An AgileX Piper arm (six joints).
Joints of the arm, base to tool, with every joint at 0 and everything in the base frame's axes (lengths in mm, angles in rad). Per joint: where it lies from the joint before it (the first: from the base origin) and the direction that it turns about. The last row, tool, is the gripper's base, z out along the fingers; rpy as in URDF.
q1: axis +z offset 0 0 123
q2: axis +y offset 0 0 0
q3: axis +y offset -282.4 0 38.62
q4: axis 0.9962 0 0.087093 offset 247.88 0 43.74
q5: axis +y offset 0 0 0
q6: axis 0.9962 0 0.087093 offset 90.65 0 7.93
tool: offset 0 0 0 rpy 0 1.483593 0
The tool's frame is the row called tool.
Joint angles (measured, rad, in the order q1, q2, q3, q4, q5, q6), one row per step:
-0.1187 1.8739 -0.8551 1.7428 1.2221 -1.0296
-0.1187 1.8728 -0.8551 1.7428 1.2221 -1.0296
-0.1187 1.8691 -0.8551 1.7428 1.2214 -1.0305
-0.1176 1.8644 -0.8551 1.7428 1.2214 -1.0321
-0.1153 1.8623 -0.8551 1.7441 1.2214 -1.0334
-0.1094 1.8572 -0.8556 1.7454 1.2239 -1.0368
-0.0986 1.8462 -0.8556 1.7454 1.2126 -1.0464
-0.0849 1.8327 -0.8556 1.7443 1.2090 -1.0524
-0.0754 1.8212 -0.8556 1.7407 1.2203 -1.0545
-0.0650 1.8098 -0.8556 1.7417 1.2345 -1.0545
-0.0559 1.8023 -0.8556 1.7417 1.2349 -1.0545
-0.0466 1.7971 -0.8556 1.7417 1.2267 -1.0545
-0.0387 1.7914 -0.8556 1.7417 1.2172 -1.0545
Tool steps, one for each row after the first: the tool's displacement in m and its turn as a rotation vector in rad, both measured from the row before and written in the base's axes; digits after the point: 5 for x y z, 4 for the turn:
-0.00006 0.00001 0.00035 -0.0001 -0.0011 0.0000
-0.00017 0.00000 0.00113 -0.0014 -0.0043 -0.0003
-0.00031 0.00039 0.00150 -0.0013 -0.0061 0.0014
-0.00014 0.00073 0.00073 0.0000 -0.0033 0.0015
-0.00050 0.00200 0.00197 0.0006 -0.0093 0.0069
-0.00071 0.00317 0.00270 -0.0138 -0.0166 0.0056
-0.00151 0.00441 0.00398 -0.0072 -0.0178 0.0134
-0.00210 0.00359 0.00423 0.0044 -0.0158 0.0197
-0.00210 0.00384 0.00462 0.0104 -0.0146 0.0186
-0.00119 0.00294 0.00238 -0.0002 -0.0076 0.0094
-0.00062 0.00270 0.00107 -0.0063 -0.0035 0.0040
-0.00052 0.00221 0.00114 -0.0072 -0.0038 0.0017

